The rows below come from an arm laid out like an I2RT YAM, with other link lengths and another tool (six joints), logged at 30 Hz.
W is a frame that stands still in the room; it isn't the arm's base.
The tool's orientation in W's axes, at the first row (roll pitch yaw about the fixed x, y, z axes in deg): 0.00, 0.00, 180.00
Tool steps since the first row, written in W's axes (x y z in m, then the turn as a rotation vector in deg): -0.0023, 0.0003, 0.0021, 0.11, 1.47, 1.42; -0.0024, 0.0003, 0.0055, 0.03, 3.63, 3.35; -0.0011, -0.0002, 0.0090, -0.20, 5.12, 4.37; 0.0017, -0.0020, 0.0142, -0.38, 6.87, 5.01; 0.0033, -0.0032, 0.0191, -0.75, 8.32, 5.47; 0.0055, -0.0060, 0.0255, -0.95, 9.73, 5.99
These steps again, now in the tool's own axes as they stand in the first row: 0.0023, -0.0003, 0.0021, -0.11, -1.47, 1.42; 0.0024, -0.0003, 0.0055, -0.03, -3.63, 3.35; 0.0011, 0.0002, 0.0090, 0.20, -5.12, 4.37; -0.0017, 0.0020, 0.0142, 0.38, -6.87, 5.01; -0.0033, 0.0032, 0.0191, 0.75, -8.32, 5.47; -0.0055, 0.0060, 0.0255, 0.95, -9.73, 5.99
